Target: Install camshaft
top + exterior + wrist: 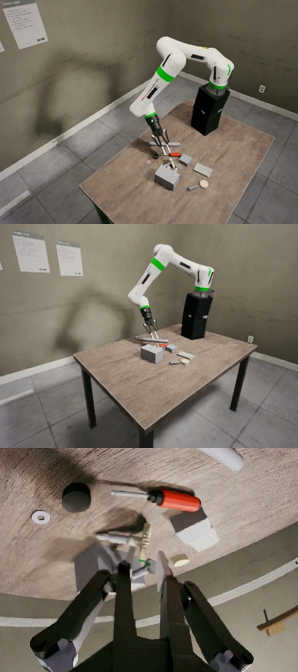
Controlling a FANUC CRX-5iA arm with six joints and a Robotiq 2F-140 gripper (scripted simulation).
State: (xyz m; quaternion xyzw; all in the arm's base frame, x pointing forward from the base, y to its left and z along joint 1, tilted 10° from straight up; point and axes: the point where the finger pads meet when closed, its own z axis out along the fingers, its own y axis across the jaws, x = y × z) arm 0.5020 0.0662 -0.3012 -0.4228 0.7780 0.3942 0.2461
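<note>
Right now my hand is 10 cm past the small grey block, 11 cm to the right of it and 9 cm above it. Round my hand: grey rod (8 cm behind, 11 cm to the right, 10 cm below); then dark disc (5 cm ahead, 6 cm to the right, 10 cm below); then grey plate (14 cm behind, 25 cm to the left, 10 cm below).
</note>
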